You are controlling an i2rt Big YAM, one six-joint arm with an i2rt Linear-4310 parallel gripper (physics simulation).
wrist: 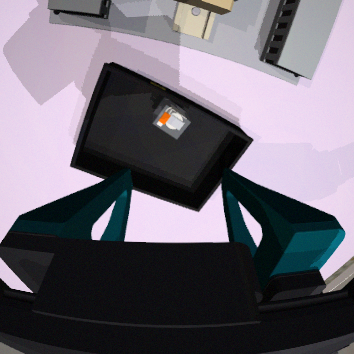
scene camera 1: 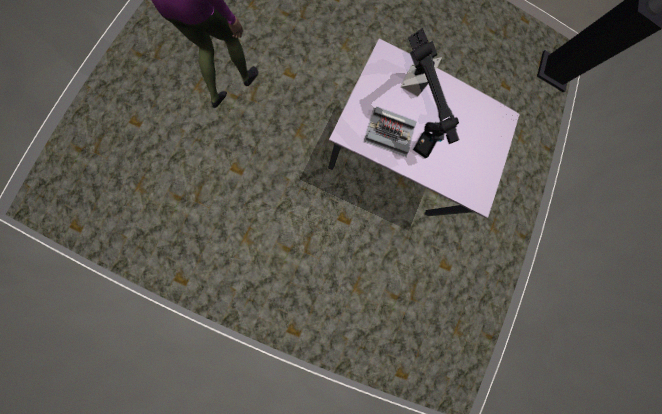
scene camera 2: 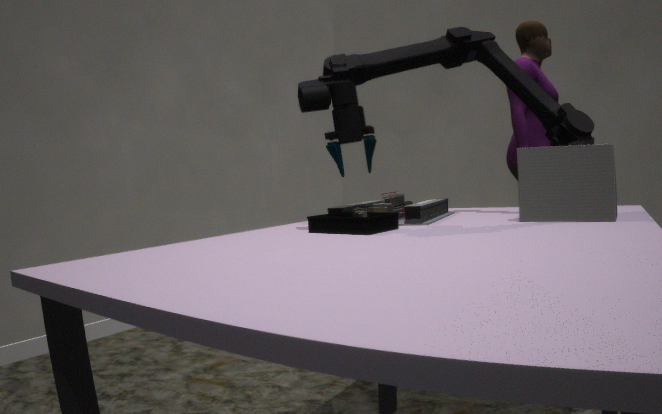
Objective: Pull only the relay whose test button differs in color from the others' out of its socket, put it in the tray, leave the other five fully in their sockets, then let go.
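Places are measured from the arm's base along level axes (x down, y ahead, z right), in metres.
Pixels of known places: gripper, fingertip midpoint: [wrist: 176, 176] [scene camera 1: 430, 136] [scene camera 2: 356, 174]; arm's base at its link origin: [scene camera 2: 577, 174].
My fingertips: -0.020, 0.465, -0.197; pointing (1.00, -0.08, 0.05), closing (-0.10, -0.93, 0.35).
Observation:
For each thing: its middle in the pictures, then the offset to it from my fingertips, as dx, dy, dz. Level surfaces: height alone.
- relay at the middle of its body: [wrist: 169, 115] [scene camera 2: 360, 217] +0.095, +0.000, +0.008
- black tray at the middle of its body: [wrist: 159, 144] [scene camera 2: 353, 222] [scene camera 1: 425, 144] +0.102, -0.002, -0.029
- pink table at its surface level: dx +0.120
A relay [wrist: 171, 119] with an orange test button lies in the black tray [wrist: 95, 171] [scene camera 2: 353, 224] [scene camera 1: 425, 144], near the middle of its floor and apart from its walls. My gripper [wrist: 176, 176] [scene camera 2: 356, 175] is open and empty, with its teal fingers well above the tray. The socket panel [scene camera 1: 389, 146] stands beside the tray, with the row of relays and red wires in its middle; single relays and their buttons are too small to tell there. In the wrist view part of the panel [wrist: 235, 55] shows at the top edge.
Grey slotted ducts [wrist: 306, 47] [scene camera 2: 426, 212] run along both sides of the panel. The arm's base stands on a light block [scene camera 2: 566, 184] on the pink table [scene camera 2: 350, 280] [scene camera 1: 465, 165]. A person [scene camera 2: 532, 105] [scene camera 1: 215, 40] stands beyond the table.

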